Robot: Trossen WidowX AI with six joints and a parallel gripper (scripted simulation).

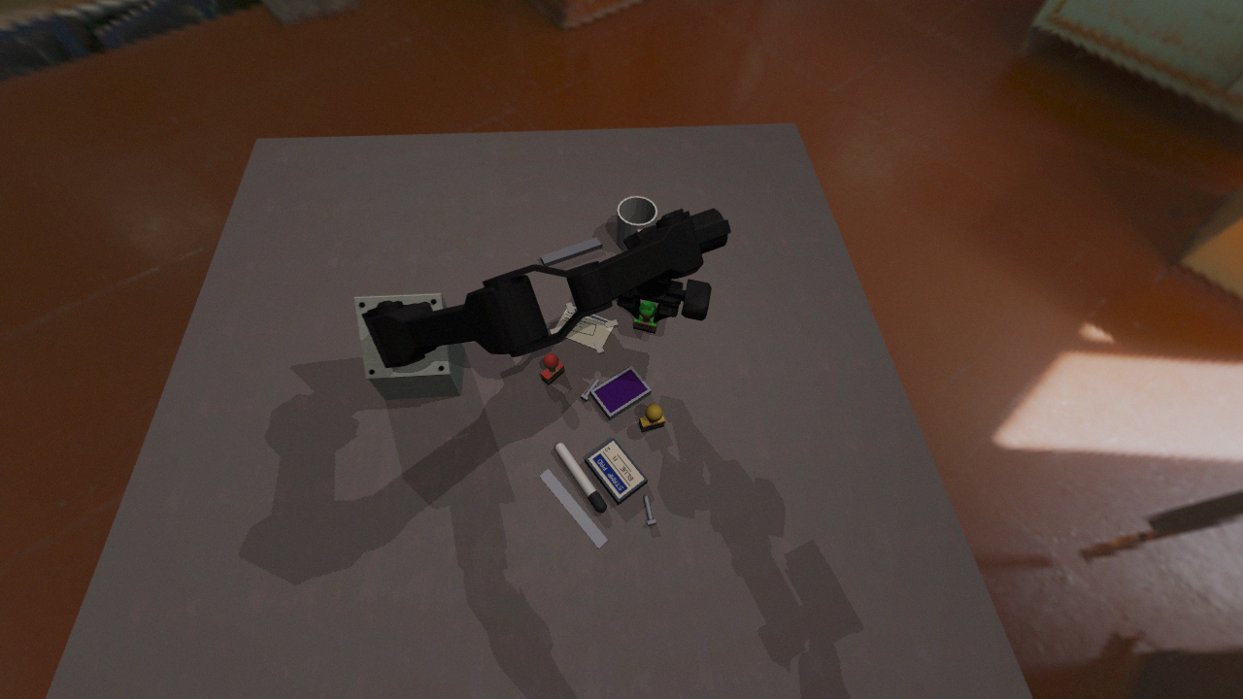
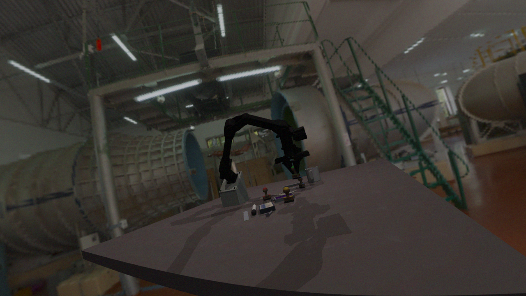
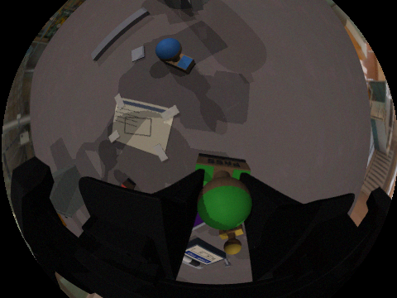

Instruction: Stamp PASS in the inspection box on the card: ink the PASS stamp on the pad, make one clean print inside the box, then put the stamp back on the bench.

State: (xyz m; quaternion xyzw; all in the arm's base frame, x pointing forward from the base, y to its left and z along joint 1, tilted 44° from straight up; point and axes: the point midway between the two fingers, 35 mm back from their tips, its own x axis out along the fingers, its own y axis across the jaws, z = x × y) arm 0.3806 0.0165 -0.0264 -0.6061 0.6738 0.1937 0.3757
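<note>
The purple ink pad lies 100 mm to the right of my gripper tip, 90 mm below it and 50 mm behind it. From my gripper tip the other things lie so: blue stamp (120 mm to the left, 80 mm below, 30 mm behind); then white card (110 mm behind, 100 mm below, 50 mm to the left); then green-knobbed stamp (right at my gripper tip).
</note>
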